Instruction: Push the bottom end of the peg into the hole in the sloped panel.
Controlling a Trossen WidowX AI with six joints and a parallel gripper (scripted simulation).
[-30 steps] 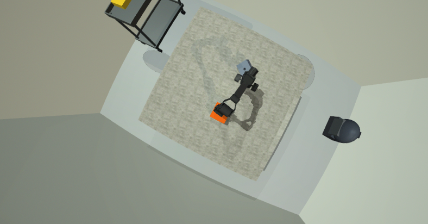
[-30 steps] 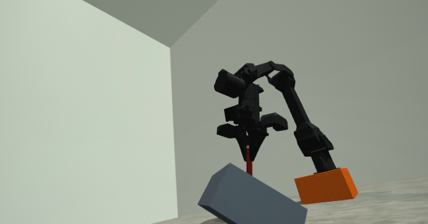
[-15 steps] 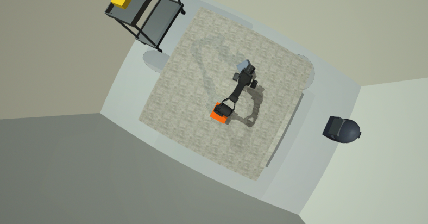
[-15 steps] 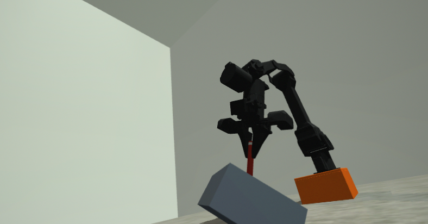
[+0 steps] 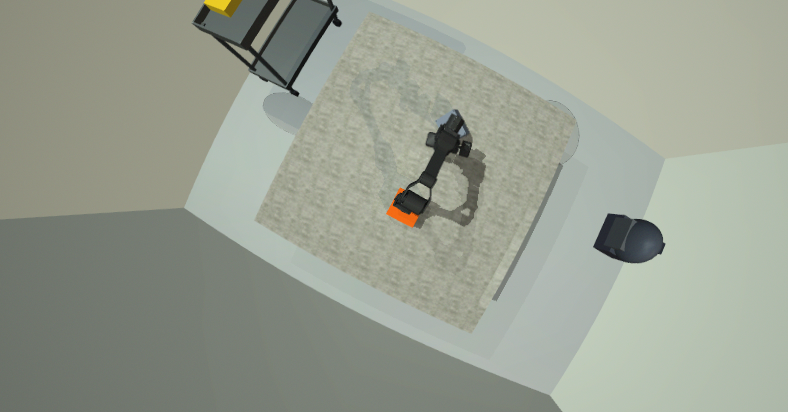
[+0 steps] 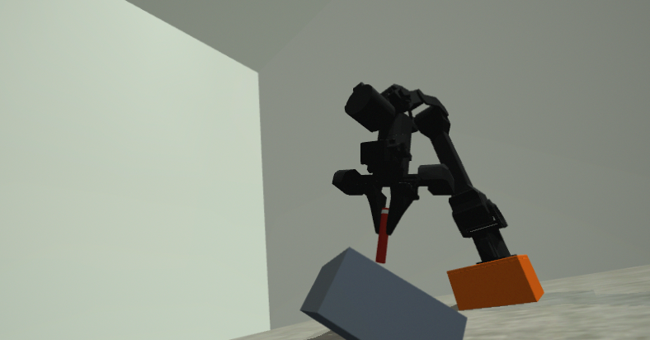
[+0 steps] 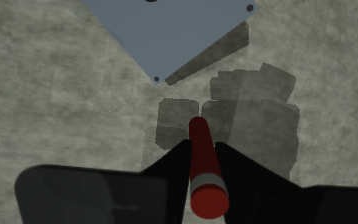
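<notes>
Right now the sloped blue-grey panel is 11 cm ahead of my gripper tip, 5 cm to the left of it and 9 cm below it. From my gripper tip the other things lie so: red round peg 1 cm behind, 2 cm above.
</notes>
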